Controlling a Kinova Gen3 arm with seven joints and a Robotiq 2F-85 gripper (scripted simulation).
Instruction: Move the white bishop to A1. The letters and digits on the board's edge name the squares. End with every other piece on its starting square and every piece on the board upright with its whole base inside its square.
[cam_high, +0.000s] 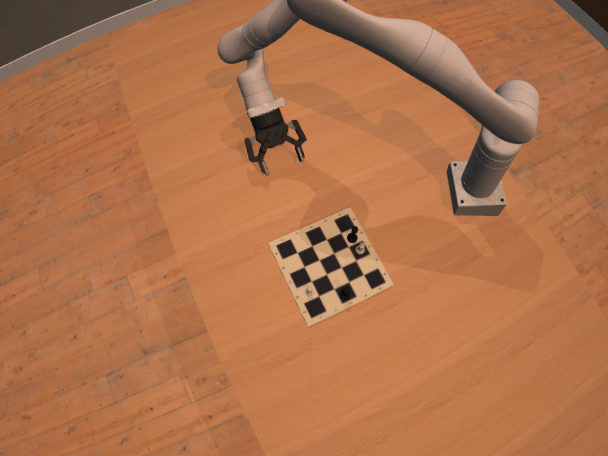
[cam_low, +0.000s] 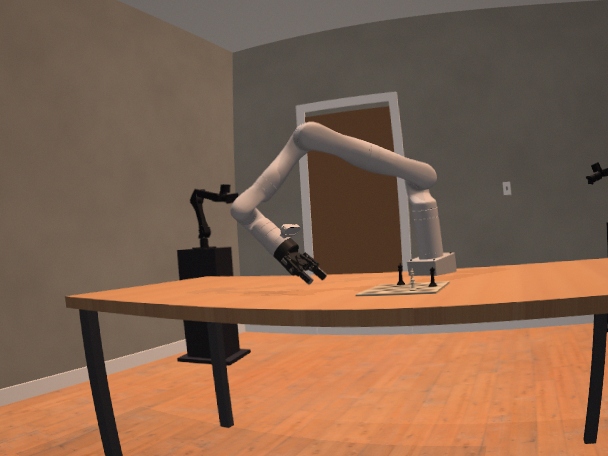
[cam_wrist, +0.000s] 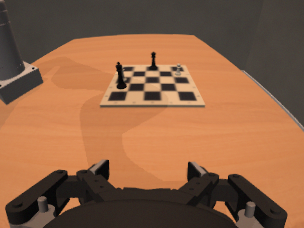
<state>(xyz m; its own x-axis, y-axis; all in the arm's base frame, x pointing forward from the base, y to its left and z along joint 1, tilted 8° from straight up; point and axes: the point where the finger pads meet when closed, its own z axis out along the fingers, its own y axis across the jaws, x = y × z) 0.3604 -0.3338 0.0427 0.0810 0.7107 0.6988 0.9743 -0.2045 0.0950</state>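
My hand is 260 mm to the right of the chessboard, 60 mm short of it and 30 mm above it. Round my hand: white piece: 280 mm to the left, 140 mm ahead, 20 mm below.
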